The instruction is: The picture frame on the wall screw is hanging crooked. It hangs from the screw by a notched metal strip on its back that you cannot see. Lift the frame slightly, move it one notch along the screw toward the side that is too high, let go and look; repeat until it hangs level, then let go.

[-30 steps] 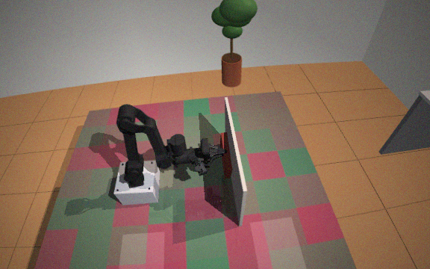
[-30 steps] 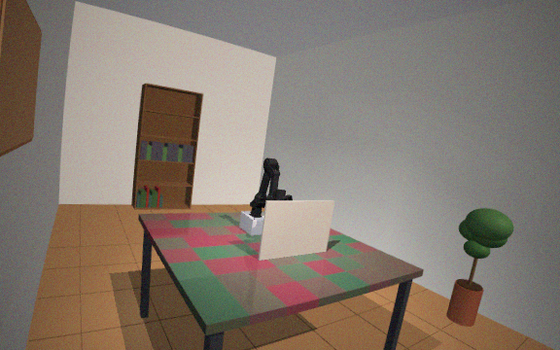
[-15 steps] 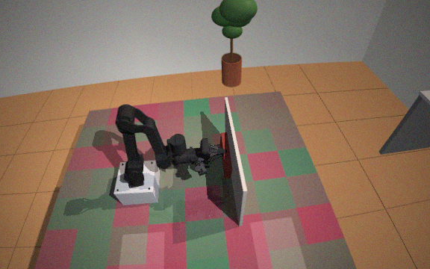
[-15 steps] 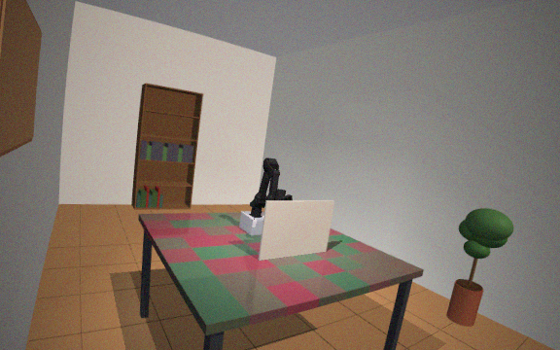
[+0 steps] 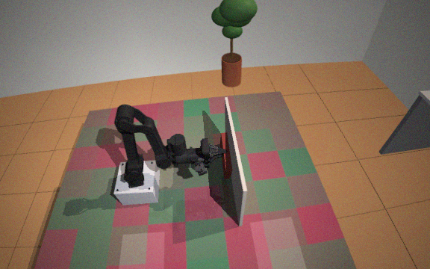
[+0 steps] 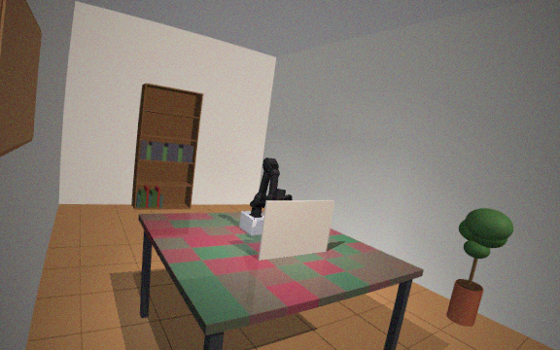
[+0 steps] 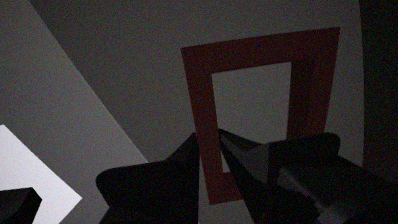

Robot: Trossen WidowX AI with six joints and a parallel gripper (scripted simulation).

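Now: gripper tip 50 mm above the picture frame, 20 mm to the right of it and 10 mm short of it. Round my gripper tip: wall panel 70 mm below, 20 mm ahead.
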